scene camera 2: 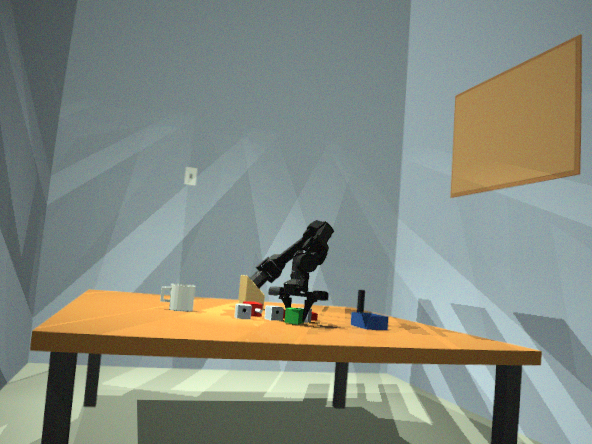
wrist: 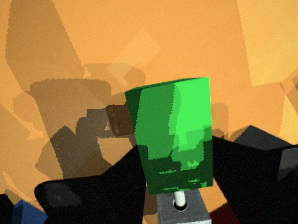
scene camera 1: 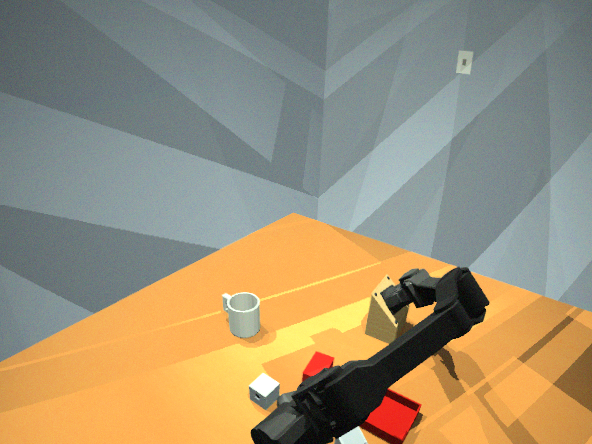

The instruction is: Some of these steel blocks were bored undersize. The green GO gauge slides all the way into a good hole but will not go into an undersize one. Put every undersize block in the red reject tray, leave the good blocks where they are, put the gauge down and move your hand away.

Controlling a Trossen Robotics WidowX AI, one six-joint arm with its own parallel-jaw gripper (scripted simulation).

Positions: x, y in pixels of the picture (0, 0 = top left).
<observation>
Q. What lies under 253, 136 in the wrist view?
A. A steel block.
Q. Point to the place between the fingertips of the gripper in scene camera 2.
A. At 296, 320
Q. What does the gripper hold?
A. A green GO gauge.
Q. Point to a white mug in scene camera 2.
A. At 182, 298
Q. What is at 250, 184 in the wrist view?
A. The gripper.
</observation>
